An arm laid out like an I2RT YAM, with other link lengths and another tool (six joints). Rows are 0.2 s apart.
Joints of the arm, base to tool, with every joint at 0 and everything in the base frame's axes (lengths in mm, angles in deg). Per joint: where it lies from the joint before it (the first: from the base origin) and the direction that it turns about. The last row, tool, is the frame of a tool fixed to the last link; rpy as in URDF.
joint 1: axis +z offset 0 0 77.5
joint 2: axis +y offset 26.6 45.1 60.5
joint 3: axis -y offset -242.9 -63.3 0
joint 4: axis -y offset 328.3 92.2 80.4
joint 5: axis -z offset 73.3 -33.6 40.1
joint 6: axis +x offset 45.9 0 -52.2
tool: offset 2 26 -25 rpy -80.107 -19.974 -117.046
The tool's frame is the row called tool.
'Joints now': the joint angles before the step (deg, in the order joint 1, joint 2, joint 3, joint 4, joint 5, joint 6). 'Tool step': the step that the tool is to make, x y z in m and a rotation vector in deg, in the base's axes. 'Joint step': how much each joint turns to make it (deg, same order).
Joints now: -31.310, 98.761, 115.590, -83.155, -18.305, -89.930
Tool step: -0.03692, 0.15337, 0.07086, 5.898, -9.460, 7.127
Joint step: 21.048, -11.782, 1.748, -1.115, -0.809, 17.354
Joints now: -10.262, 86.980, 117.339, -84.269, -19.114, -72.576
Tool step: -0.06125, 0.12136, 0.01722, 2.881, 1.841, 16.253
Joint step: 25.551, -4.480, 0.001, -3.279, 3.192, 9.662
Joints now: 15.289, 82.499, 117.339, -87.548, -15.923, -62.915
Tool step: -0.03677, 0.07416, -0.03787, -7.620, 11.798, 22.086
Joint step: 18.753, 2.621, -5.357, -6.971, 0.022, -4.110
